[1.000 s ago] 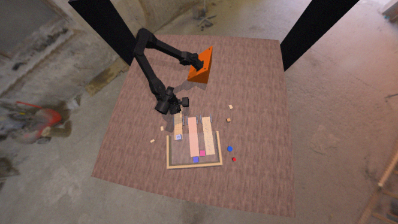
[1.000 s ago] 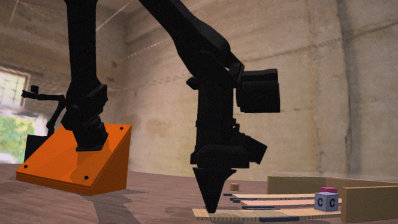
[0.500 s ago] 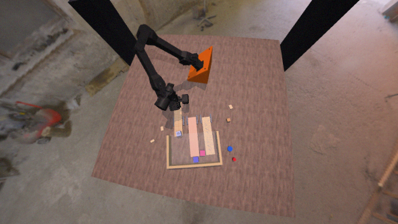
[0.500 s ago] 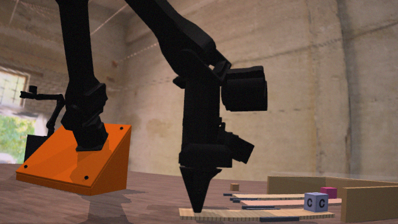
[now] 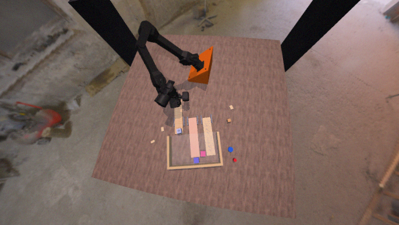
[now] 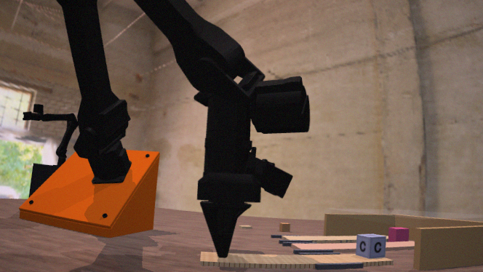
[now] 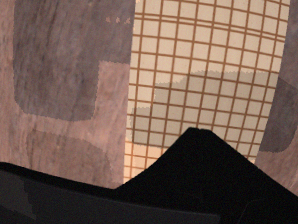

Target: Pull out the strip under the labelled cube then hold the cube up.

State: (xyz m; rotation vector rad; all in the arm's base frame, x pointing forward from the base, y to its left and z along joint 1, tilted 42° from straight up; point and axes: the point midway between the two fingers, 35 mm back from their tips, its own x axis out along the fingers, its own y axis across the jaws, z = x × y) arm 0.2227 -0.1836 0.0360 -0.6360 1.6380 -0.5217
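The tan strip lies 100 mm ahead of my gripper tip and 10 mm to the left of it. Also, from my gripper tip: red ball (370 mm ahead, 390 mm to the left, 10 mm above); then labelled cube (210 mm ahead, 40 mm to the left, 20 mm above); then blue disc (310 mm ahead, 370 mm to the left).
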